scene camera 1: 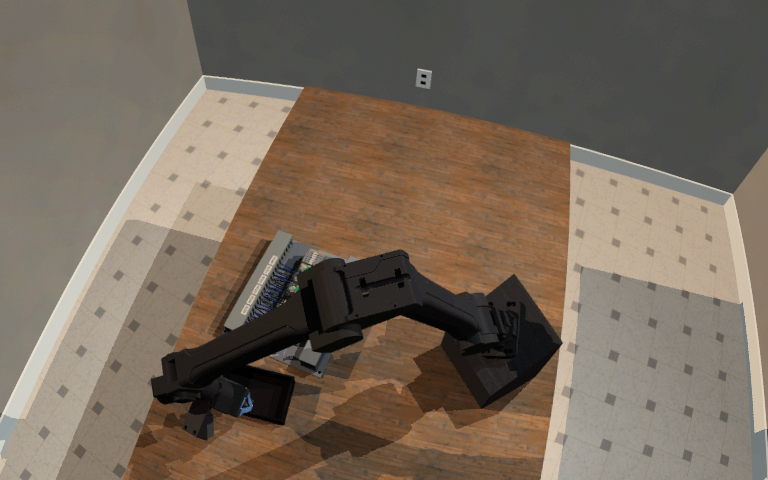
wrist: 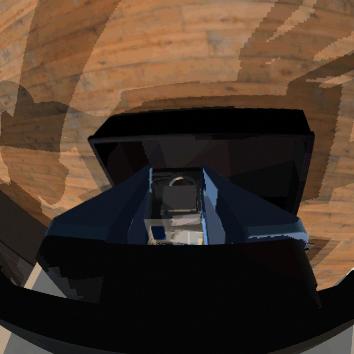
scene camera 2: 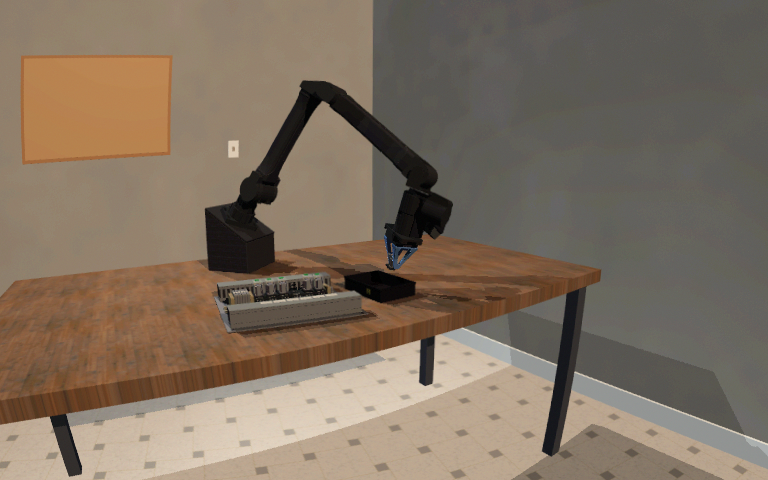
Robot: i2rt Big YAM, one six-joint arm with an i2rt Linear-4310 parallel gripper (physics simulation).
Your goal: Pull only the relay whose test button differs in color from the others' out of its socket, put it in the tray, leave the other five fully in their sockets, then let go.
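Pixels of known places: gripper, fingertip midpoint: (scene camera 1: 246, 405) (wrist: 175, 173) (scene camera 2: 393, 266); arm's base at its link origin: (scene camera 1: 500, 328) (scene camera 2: 237, 220).
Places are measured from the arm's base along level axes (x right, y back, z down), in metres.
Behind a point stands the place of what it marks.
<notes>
My gripper (scene camera 1: 247, 403) {x -0.285, y -0.485, z 0.094 m} (scene camera 2: 392, 267) {x -0.285, y -0.485, z 0.094 m} (wrist: 175, 173) {x -0.285, y -0.485, z 0.094 m} is shut on a clear-cased relay (wrist: 180, 197) {x -0.289, y -0.493, z 0.073 m}. A dark blue test button (wrist: 159, 232) {x -0.281, y -0.486, z 0.057 m} shows on it in the wrist view. The relay is held above the black tray (scene camera 1: 289, 399) {x -0.227, y -0.408, z 0.142 m} (scene camera 2: 390, 292) {x -0.217, y -0.569, z 0.134 m} (wrist: 200, 121) {x -0.293, y -0.491, z 0.137 m}, apart from the table. In scene camera 2, the fingertips appear above the tray's far side. Several other relays (scene camera 2: 282, 286) {x 0.030, y -0.485, z 0.103 m} with green buttons stand in the socket row, with a gap between two groups of them. The arm hides part of the row in scene camera 1.
The grey panel's long wiring duct (scene camera 1: 257, 283) {x 0.023, y -0.570, z 0.113 m} (scene camera 2: 294, 311) {x 0.046, y -0.591, z 0.131 m} runs beside the relay row. The panel lies close to the tray. A grey block (scene camera 1: 312, 355) {x -0.117, y -0.384, z 0.113 m} sits at the panel's tray end. The arm's black base (scene camera 1: 504, 367) {x -0.078, y 0.028, z 0.021 m} (scene camera 2: 240, 243) {x 0.021, y -0.095, z 0.061 m} stands on the wooden table (scene camera 1: 430, 186) {x 0.472, y -0.231, z 0.156 m} (scene camera 2: 141, 328) {x 0.377, y -0.480, z 0.156 m}.
</notes>
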